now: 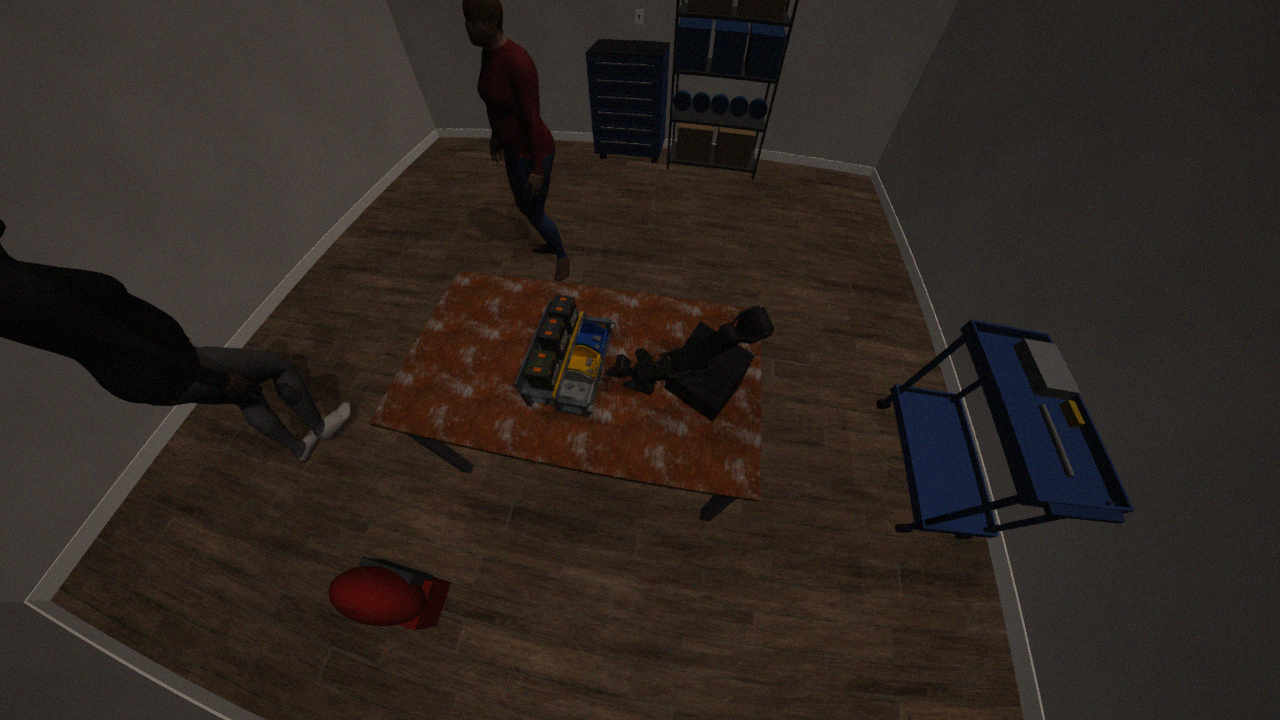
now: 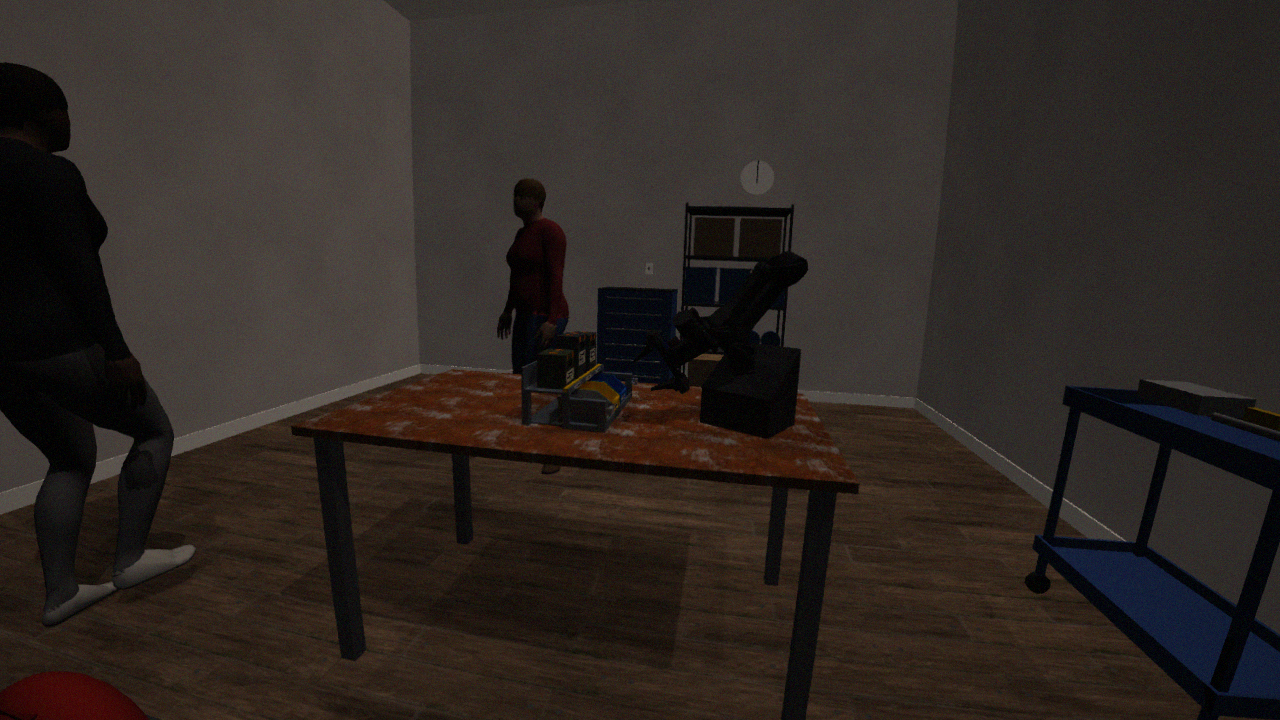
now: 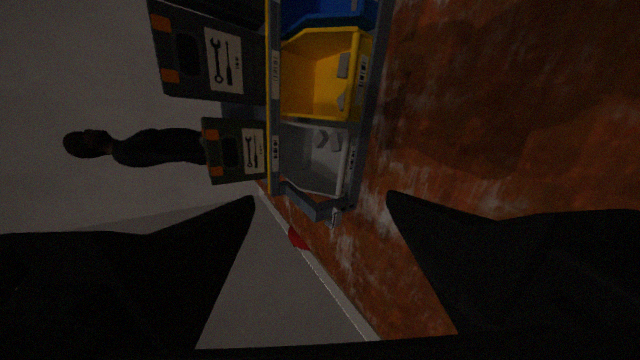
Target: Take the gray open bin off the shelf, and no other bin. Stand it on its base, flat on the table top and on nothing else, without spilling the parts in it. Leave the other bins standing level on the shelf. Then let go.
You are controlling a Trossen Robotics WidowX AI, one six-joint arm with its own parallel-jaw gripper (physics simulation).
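Frame: origin at the arm's base, x left, y back, z up, level; metres.
Where they show: gripper, fingertip midpoint: (image 1: pixel 614 379) (image 2: pixel 641 376) (image 3: pixel 321 199); arm's base, link origin: (image 1: pixel 703 361) (image 2: pixel 743 367).
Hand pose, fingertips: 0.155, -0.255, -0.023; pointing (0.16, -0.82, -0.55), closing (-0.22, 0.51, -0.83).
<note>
Things, the pixels of their top centre, and the offset from my fingertips, as dx, dy, dz. Level surfaces: height alone.
- gray open bin, top centre: (image 3: pixel 295 156) (image 2: pixel 586 394) (image 1: pixel 571 383) +0.040, -0.149, -0.060
- yellow bin, top centre: (image 3: pixel 296 77) (image 2: pixel 594 385) (image 1: pixel 578 356) -0.068, -0.177, -0.060
- blue bin, top centre: (image 2: pixel 603 377) (image 1: pixel 586 332) -0.178, -0.197, -0.060
- table, surface height: dz -0.141
- yellow rail, top centre: (image 3: pixel 266 75) (image 2: pixel 584 374) (image 1: pixel 568 350) -0.062, -0.209, -0.029
The gray open bin (image 1: pixel 577 391) (image 2: pixel 588 412) (image 3: pixel 312 165) sits at the near end of the shelf's (image 2: pixel 527 398) (image 3: pixel 378 60) lower front tier, with small gray parts inside. The yellow bin (image 1: pixel 584 360) (image 3: pixel 320 82) is beside it, and the blue bin (image 1: pixel 591 335) (image 3: pixel 325 6) is beyond the yellow one. My gripper (image 1: pixel 623 375) (image 2: pixel 646 372) (image 3: pixel 321 199) is open and empty, its fingers wide apart. It is in front of the shelf on the robot base side, above the table (image 1: pixel 465 358) (image 2: pixel 465 411) (image 3: pixel 475 100), apart from the bins.
Three dark toolboxes, including a near one (image 1: pixel 540 368) (image 2: pixel 555 368) (image 3: pixel 230 150), stand on the upper tier behind the bins, beside a yellow rail (image 3: pixel 268 100). A person in black (image 1: pixel 116 331) (image 2: pixel 53 241) stands left of the table, and one in red (image 1: pixel 514 98) (image 2: pixel 539 268) behind it.
</note>
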